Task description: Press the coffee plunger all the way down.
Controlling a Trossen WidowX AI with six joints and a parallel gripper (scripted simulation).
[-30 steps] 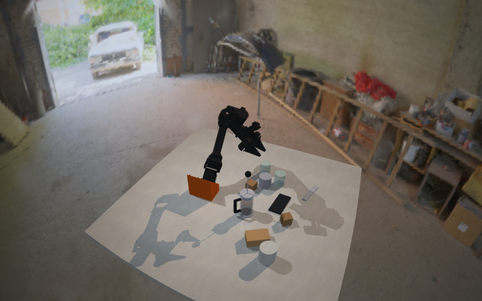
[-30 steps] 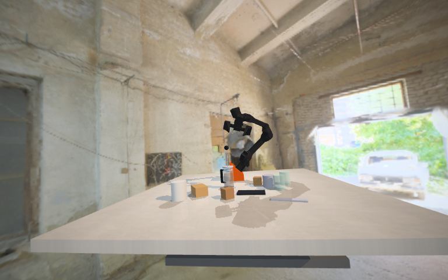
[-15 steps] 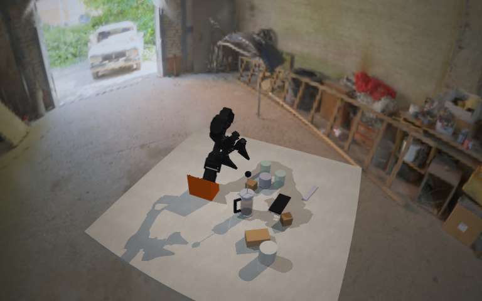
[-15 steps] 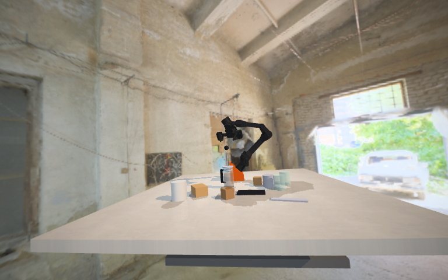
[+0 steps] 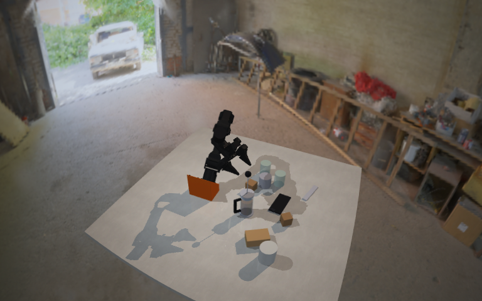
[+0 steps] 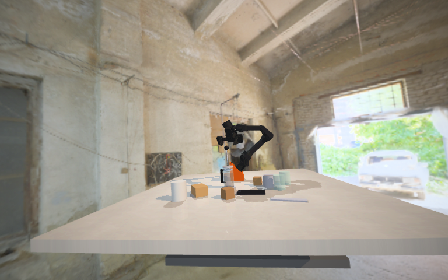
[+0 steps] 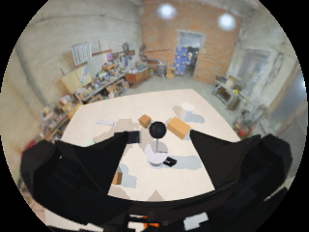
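Right now my gripper tip is 10 mm short of the glass coffee press, 10 mm to the left of it and 150 mm above it. From my gripper tip the other things lie so: white cylinder 250 mm ahead, 230 mm to the right, 230 mm below; black slab 150 mm ahead, 140 mm to the left, 270 mm below.
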